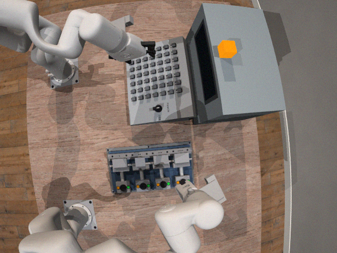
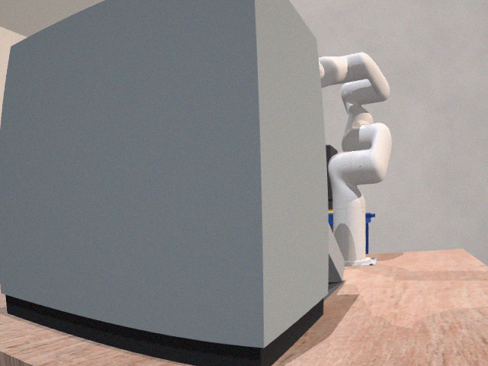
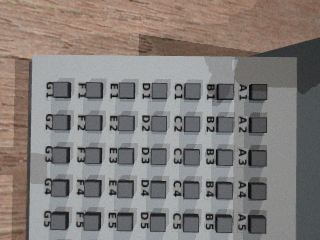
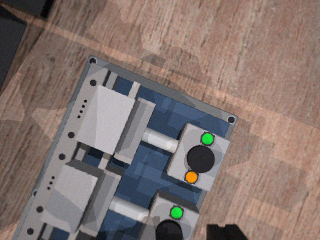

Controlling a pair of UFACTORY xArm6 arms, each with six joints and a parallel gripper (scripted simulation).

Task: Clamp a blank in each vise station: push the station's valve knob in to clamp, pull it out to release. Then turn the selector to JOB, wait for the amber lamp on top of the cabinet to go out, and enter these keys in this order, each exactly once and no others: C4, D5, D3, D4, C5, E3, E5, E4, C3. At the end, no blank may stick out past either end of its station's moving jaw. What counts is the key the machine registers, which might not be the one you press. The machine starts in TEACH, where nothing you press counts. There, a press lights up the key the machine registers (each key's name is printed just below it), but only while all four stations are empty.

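Observation:
Right now my left hand is 60 mm short of the selector knob, 160 mm to the left of it and 180 mm above it. The rest, counted from my left hand: key C5: 90 mm ahead, 40 mm to the right, 170 mm below; then key C3: 90 mm ahead, 30 mm to the left, 170 mm below; then key C4: 90 mm ahead, 170 mm below.

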